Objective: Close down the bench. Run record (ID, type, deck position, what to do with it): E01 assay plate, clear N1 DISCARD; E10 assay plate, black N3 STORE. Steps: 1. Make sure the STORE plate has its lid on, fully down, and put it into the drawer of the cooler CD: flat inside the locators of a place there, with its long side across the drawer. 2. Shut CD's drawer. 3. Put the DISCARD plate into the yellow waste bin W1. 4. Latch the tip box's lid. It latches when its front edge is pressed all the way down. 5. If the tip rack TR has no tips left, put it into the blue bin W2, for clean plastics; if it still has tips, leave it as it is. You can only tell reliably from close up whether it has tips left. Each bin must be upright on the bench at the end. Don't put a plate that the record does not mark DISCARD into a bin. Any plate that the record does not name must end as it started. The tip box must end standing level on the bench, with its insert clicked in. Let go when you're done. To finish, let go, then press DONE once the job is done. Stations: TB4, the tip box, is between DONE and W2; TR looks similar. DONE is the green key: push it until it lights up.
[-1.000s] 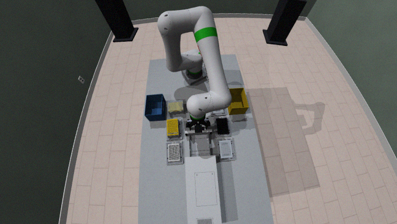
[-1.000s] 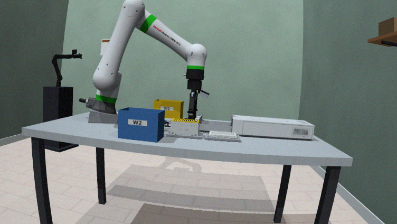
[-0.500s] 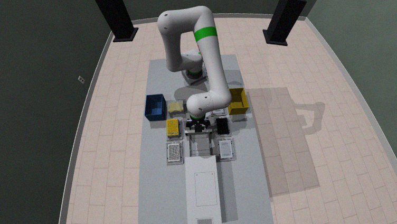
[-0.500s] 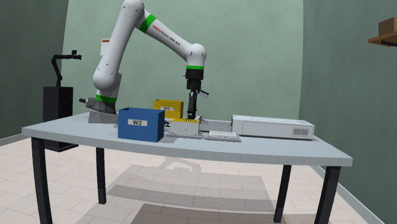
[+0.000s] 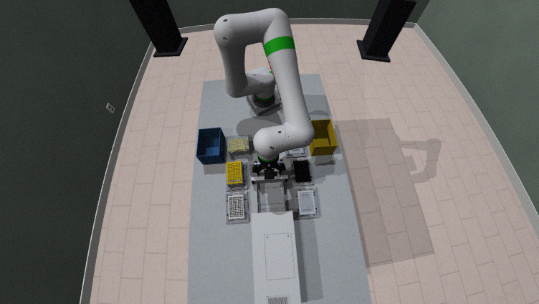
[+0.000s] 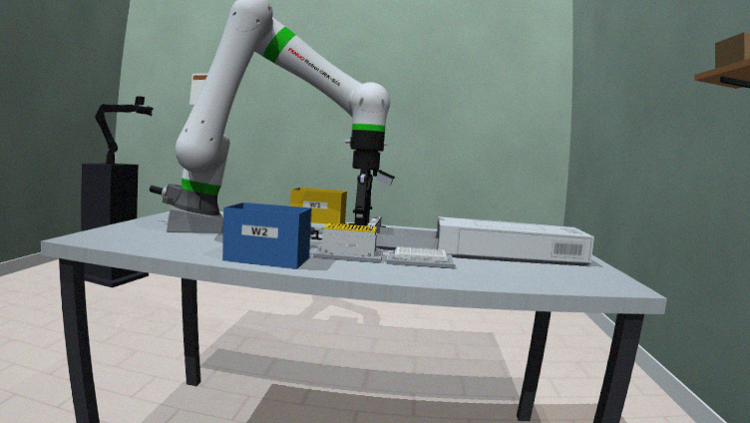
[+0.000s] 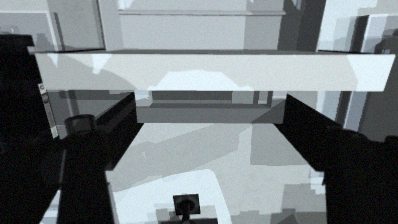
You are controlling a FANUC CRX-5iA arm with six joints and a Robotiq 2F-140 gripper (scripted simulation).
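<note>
The clear plate lid is 20 cm behind my hand, 14 cm to the left of it and 3 cm below it. The rest, counted from my hand: cooler drawer (15 cm ahead, 2 cm to the left, 1 cm below); black assay plate (18 cm to the left, 3 cm below, 3 cm behind); yellow tip rack TR (19 cm to the right, 1 cm ahead, 1 cm above).
</note>
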